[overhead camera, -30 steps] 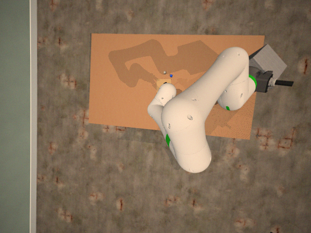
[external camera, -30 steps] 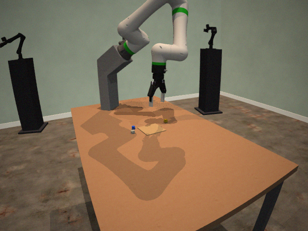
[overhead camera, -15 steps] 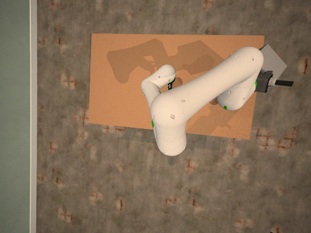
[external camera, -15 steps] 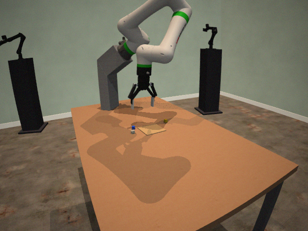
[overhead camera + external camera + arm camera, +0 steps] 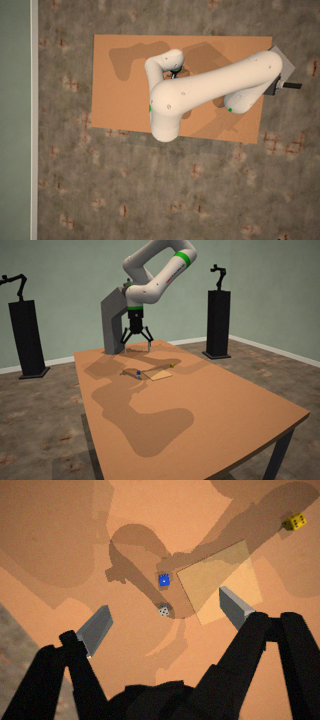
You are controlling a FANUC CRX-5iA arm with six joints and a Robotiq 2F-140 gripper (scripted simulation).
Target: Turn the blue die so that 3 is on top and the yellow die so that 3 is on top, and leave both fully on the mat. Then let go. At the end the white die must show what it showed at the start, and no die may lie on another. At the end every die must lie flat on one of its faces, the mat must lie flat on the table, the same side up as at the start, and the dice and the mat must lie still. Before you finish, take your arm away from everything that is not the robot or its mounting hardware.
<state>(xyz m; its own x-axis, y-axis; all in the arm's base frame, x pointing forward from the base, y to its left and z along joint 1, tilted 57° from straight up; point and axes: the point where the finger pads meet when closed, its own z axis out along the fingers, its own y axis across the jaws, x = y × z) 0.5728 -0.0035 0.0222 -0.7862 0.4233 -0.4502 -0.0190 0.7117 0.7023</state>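
Right now the blue die is 14 cm below my hand. From my hand the other things lie so: yellow die (7 cm behind, 24 cm to the left, 14 cm below); then white die (7 cm ahead, 1 cm to the right, 14 cm below); then tan mat (4 cm ahead, 12 cm to the left, 15 cm below).
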